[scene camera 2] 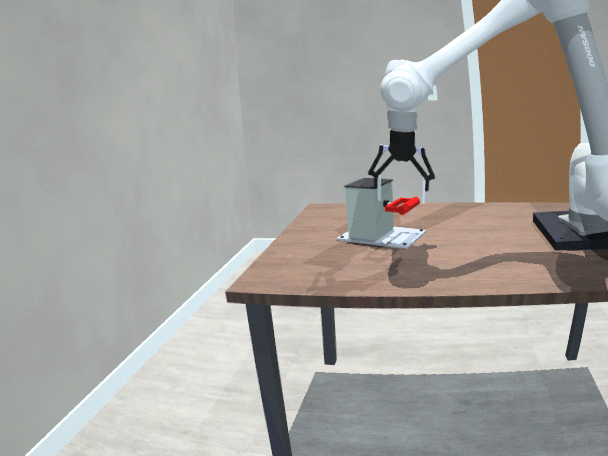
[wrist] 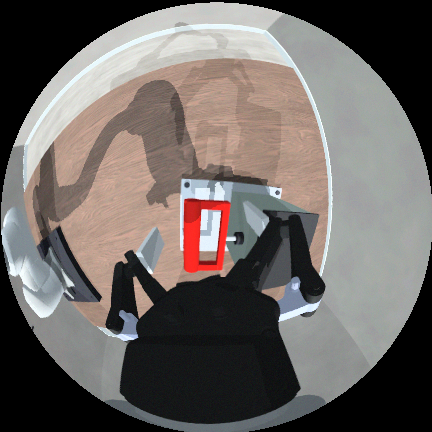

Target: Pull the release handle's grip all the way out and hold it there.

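The release handle's red grip [scene camera 2: 412,205] [wrist: 191,235] is the thick bar of a rectangular red frame, level beside the grey-green housing [scene camera 2: 370,215] [wrist: 236,212]. A short rod and black collar [scene camera 2: 386,203] [wrist: 239,238] join the frame to the housing. My gripper [scene camera 2: 401,200] [wrist: 200,223] is open and empty, pointing down, with its fingertips around the level of the handle's top. In the wrist view one finger pad shows on either side of the handle, the right one over the housing. Whether that pad touches the housing I cannot tell.
The housing has a dark lid [scene camera 2: 369,183] [wrist: 300,232] and stands on a pale bolted base plate [scene camera 2: 419,234] [wrist: 185,193] on the wooden table [scene camera 2: 300,280] [wrist: 115,200]. The arm's dark mounting plate [scene camera 2: 550,235] [wrist: 75,267] is on the robot's side. A wall stands behind.
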